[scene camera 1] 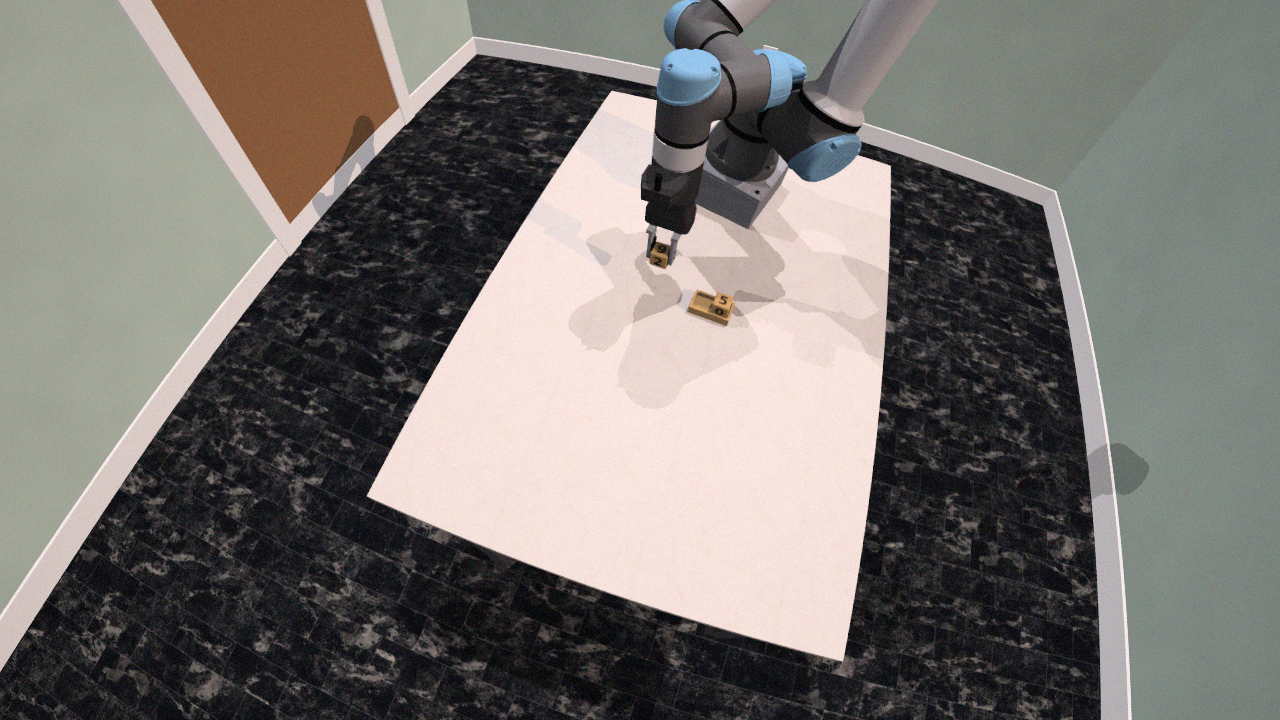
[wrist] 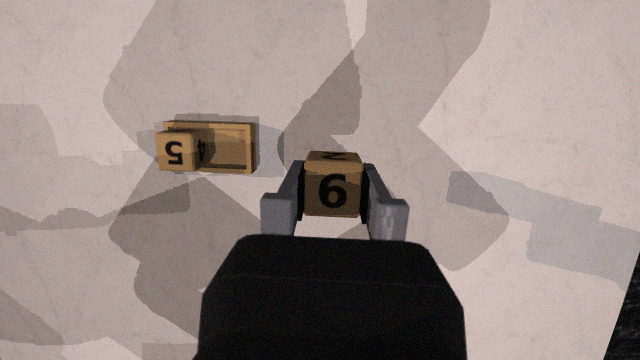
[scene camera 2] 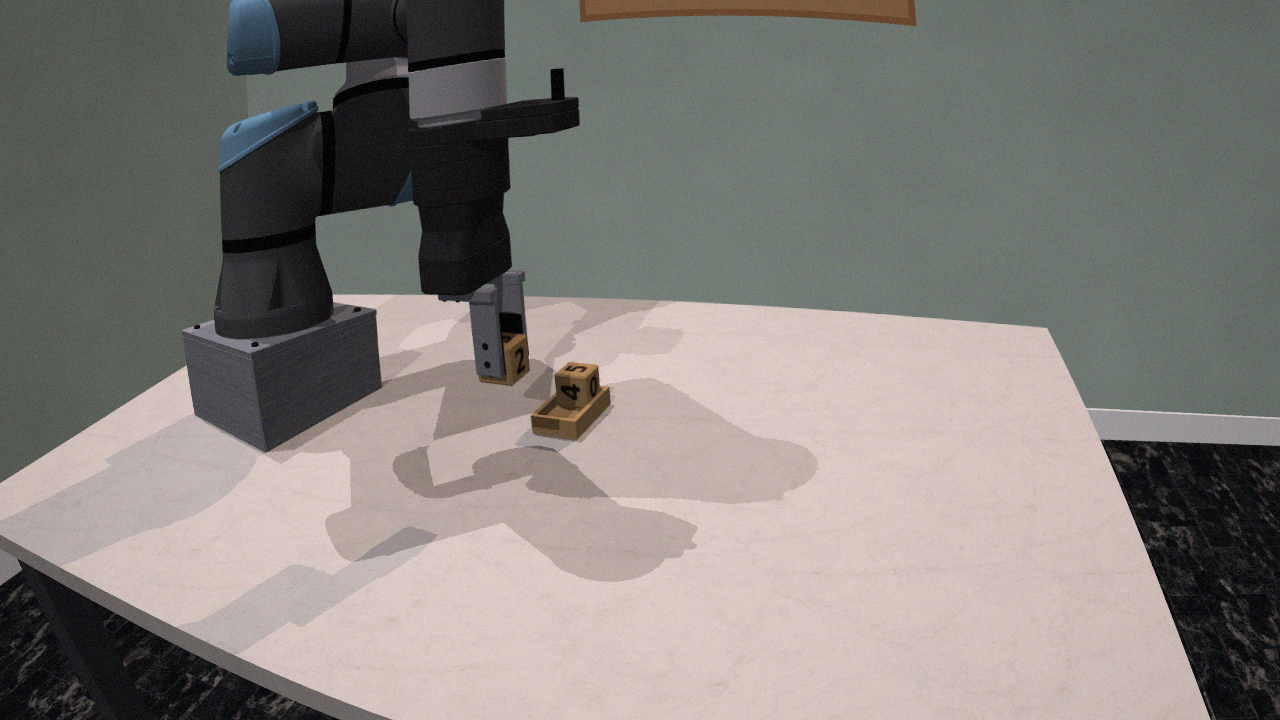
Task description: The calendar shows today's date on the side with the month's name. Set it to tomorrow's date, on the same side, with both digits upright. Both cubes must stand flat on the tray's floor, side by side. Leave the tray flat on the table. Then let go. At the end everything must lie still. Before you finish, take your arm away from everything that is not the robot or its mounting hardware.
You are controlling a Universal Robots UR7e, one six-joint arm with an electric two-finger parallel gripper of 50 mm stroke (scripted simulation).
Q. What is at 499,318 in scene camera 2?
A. My gripper.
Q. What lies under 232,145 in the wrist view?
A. A wooden calendar tray.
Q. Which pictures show the wooden calendar tray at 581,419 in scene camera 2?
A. Scene camera 1, the wrist view and scene camera 2: all of them.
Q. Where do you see a wooden calendar tray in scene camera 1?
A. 701,303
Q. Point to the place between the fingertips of my gripper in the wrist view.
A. At 332,180
